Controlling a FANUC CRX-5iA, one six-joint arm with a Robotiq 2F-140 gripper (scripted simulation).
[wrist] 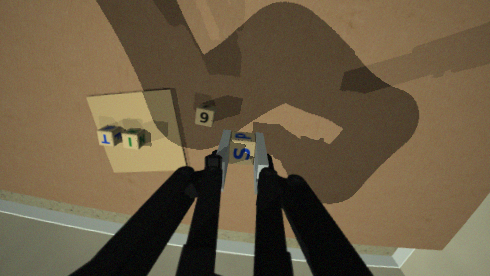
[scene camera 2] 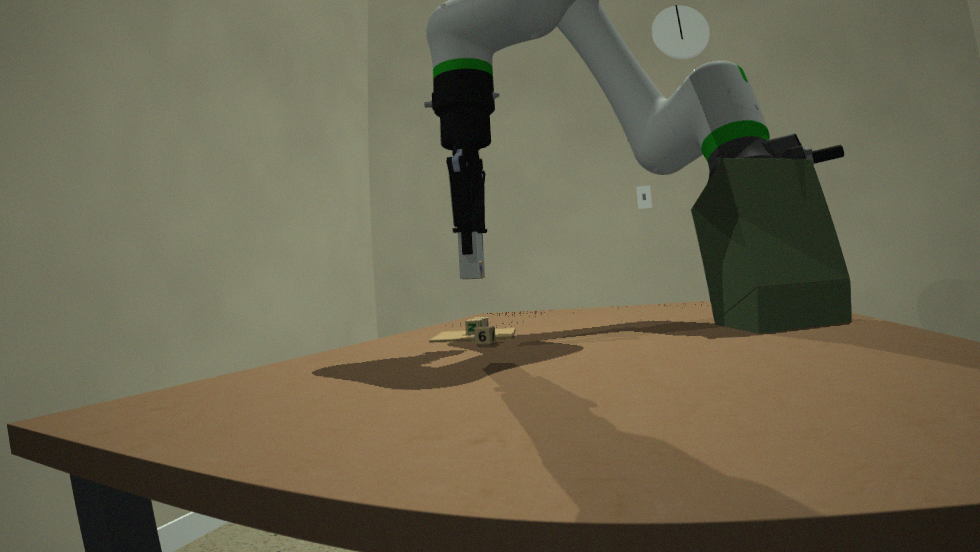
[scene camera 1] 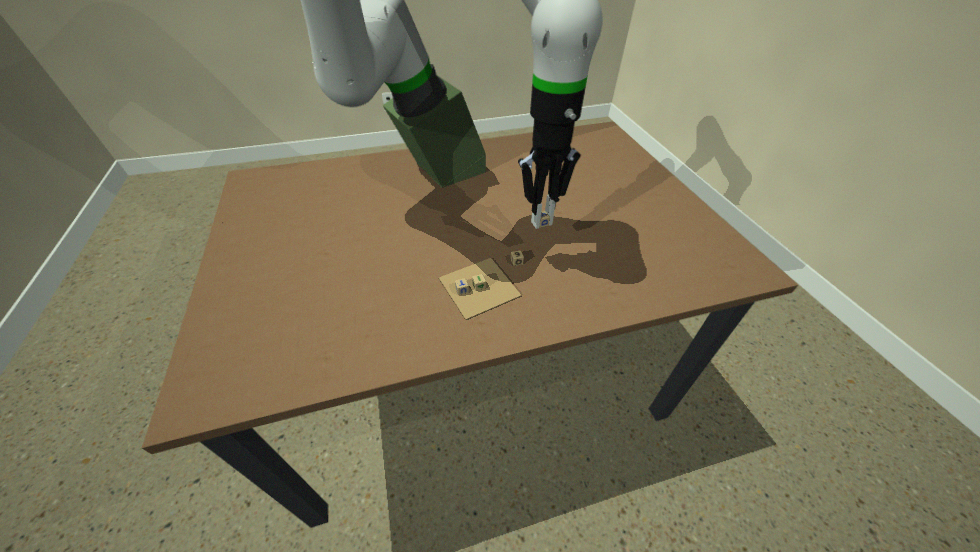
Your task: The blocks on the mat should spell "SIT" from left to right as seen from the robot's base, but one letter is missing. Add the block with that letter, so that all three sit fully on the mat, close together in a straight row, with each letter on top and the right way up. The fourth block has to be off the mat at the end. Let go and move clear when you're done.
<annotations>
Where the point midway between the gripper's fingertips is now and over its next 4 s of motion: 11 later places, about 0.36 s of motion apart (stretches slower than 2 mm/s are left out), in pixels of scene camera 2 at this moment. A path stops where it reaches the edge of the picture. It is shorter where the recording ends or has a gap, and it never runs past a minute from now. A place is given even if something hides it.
My gripper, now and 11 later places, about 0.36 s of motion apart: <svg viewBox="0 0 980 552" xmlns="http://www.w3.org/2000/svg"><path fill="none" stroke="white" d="M472 278L469 278L466 278L464 278L464 278L464 277L464 278L465 287L467 308L467 329L468 334L468 335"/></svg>
</annotations>
